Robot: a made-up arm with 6 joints.
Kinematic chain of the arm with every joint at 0, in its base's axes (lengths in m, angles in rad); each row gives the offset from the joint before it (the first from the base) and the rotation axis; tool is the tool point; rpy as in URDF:
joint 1: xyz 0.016 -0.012 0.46 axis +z
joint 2: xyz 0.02 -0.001 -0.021 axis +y
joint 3: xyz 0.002 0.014 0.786 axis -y
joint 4: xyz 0.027 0.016 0 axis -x
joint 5: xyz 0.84 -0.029 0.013 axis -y
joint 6: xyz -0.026 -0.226 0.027 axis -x
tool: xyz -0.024 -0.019 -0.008 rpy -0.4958 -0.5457 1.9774
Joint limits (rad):
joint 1: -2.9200..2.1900
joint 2: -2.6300..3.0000
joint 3: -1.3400..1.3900
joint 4: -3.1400..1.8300
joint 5: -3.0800..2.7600
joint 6: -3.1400..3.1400
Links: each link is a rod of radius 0.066 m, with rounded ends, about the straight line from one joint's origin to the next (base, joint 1, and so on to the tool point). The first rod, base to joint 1, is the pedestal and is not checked.
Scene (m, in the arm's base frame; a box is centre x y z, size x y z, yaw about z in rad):
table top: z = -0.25
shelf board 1: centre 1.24 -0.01 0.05 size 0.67 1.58 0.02 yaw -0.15
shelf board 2: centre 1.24 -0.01 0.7 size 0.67 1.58 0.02 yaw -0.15
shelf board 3: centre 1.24 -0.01 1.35 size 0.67 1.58 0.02 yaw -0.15
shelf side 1: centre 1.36 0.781 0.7 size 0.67 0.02 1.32 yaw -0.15
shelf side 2: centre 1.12 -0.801 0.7 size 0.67 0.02 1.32 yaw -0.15
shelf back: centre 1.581 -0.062 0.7 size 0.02 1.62 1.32 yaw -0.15
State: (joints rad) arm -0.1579 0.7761 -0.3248 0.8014 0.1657 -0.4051
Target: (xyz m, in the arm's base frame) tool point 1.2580 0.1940 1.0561
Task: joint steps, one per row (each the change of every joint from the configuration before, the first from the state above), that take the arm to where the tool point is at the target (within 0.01 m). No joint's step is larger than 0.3 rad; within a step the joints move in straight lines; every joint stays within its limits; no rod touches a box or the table.
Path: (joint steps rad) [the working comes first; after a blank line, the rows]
Joints at the target: 0.2515 0.5147 0.1597 0.9627 0.1312 -0.3906
Straight joint move there: touches shelf board 2.

1: 0.2560 -0.0412 -0.2156 0.2623 -0.1584 0.1083
2: 0.2560 -0.0412 -0.2155 0.2623 -0.1584 0.1083
3: 0.2560 -0.0413 -0.2156 0.2623 -0.1583 0.1084
4: -0.0200 -0.2630 0.1243 -0.2212 0.1528 -0.1109
5: -0.0200 -0.2631 0.1242 -0.2212 0.1528 -0.1108
6: -0.0199 -0.2631 0.1242 -0.2212 0.1529 -0.1108
7: -0.0996 0.2172 0.2528 0.0126 -0.0060 0.0073
8: -0.0995 0.2171 0.2529 0.0127 -0.0059 0.0074
9: -0.0996 0.2172 0.2528 0.0127 -0.0060 0.0073

